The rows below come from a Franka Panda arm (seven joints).
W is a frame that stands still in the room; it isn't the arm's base.
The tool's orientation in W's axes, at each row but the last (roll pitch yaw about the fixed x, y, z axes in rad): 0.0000, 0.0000, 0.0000; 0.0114, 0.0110, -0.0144; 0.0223, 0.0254, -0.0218; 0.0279, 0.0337, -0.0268; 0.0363, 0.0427, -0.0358; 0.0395, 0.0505, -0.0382; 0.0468, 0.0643, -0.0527; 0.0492, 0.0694, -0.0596
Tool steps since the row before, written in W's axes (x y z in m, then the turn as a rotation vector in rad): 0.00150, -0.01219, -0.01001, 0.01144, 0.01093, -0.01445; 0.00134, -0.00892, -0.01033, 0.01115, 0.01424, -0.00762; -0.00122, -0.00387, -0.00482, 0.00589, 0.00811, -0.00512; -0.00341, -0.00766, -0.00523, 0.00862, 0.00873, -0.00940; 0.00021, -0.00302, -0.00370, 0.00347, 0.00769, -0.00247; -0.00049, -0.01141, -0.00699, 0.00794, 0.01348, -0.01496; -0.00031, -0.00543, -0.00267, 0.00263, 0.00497, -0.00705; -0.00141, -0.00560, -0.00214, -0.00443, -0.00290, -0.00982
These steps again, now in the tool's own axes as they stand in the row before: 0.00150, -0.01219, -0.01001, 0.01144, 0.01093, -0.01445; 0.00158, -0.00902, -0.01021, 0.01103, 0.01431, -0.00766; -0.00101, -0.00400, -0.00476, 0.00584, 0.00812, -0.00516; -0.00303, -0.00789, -0.00512, 0.00869, 0.00870, -0.00936; 0.00048, -0.00314, -0.00357, 0.00330, 0.00772, -0.00261; 0.00030, -0.01169, -0.00653, 0.00817, 0.01319, -0.01510; 0.00015, -0.00556, -0.00241, 0.00281, 0.00477, -0.00711; -0.00092, -0.00578, -0.00193, -0.00356, -0.00365, -0.00992
